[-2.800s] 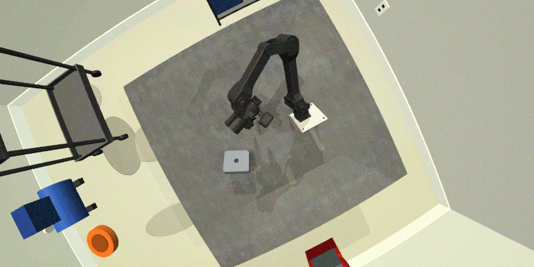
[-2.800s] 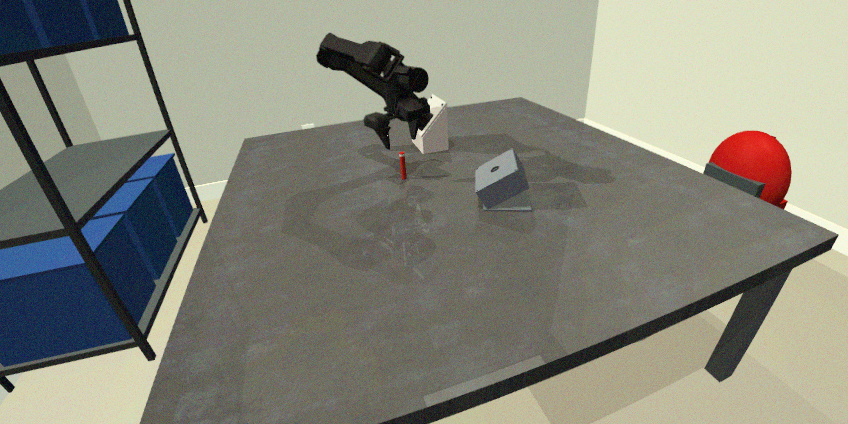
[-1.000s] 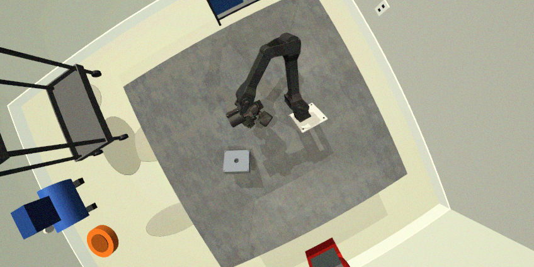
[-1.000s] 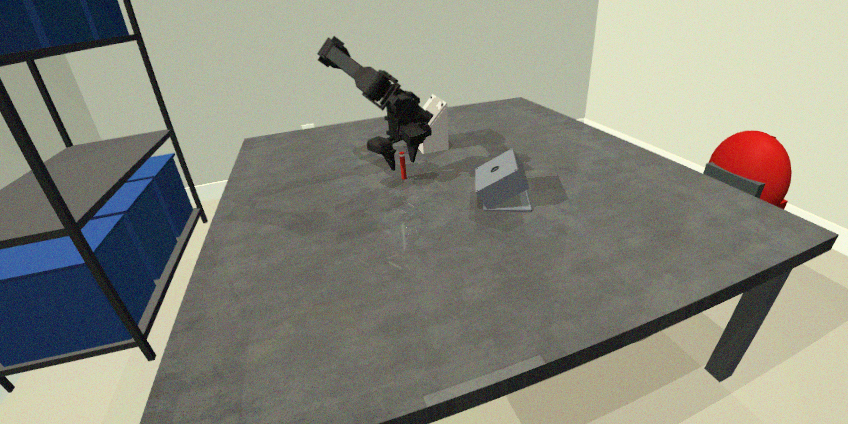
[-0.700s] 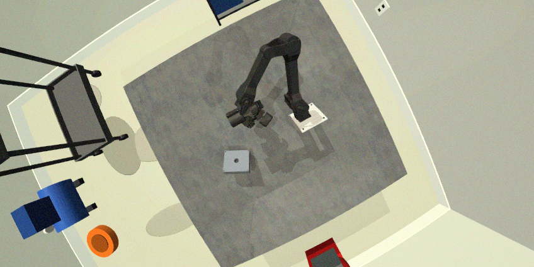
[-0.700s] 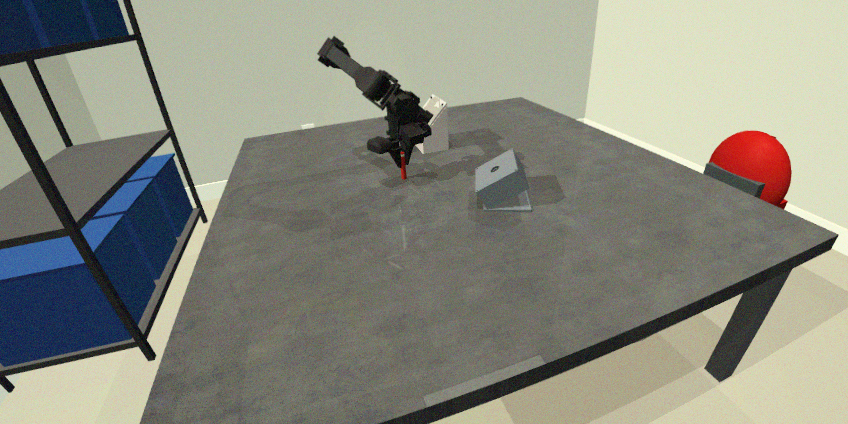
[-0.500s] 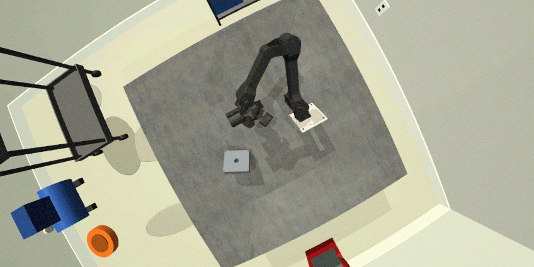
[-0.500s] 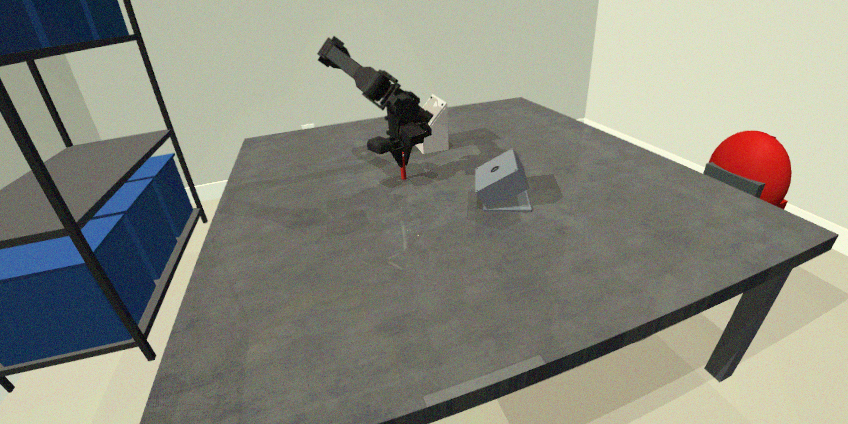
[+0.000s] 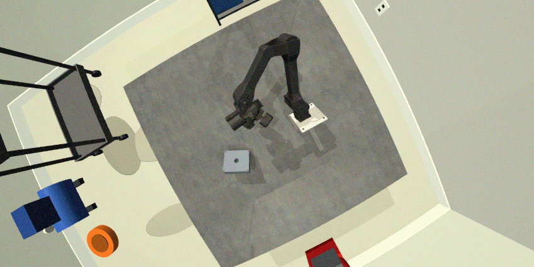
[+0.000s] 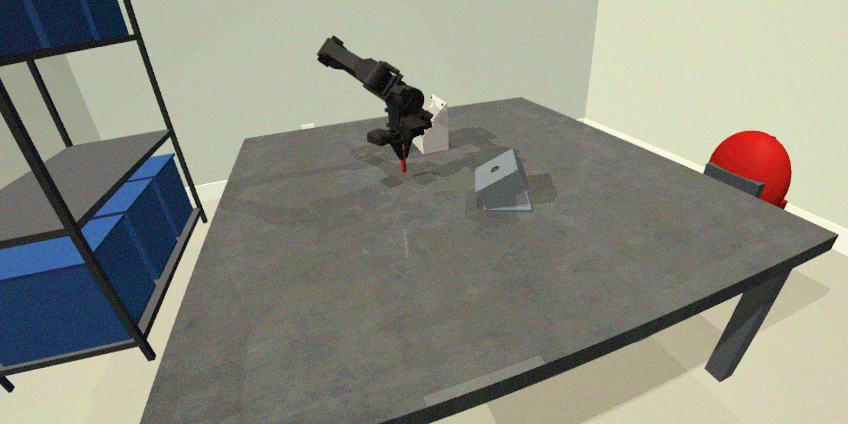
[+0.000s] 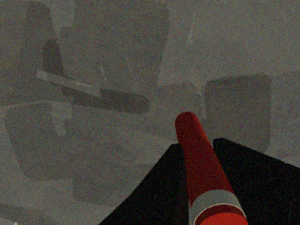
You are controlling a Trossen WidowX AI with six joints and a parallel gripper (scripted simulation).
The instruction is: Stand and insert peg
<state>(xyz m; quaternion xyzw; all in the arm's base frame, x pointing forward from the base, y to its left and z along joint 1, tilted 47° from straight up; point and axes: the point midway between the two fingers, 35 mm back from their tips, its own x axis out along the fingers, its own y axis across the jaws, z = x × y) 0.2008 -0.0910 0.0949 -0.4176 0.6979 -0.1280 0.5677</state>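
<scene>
My gripper tip is now 21 cm short of the grey sloped panel, 19 cm to the right of it and 1 cm above it. Round my gripper tip: red peg: 2 cm above.
</scene>
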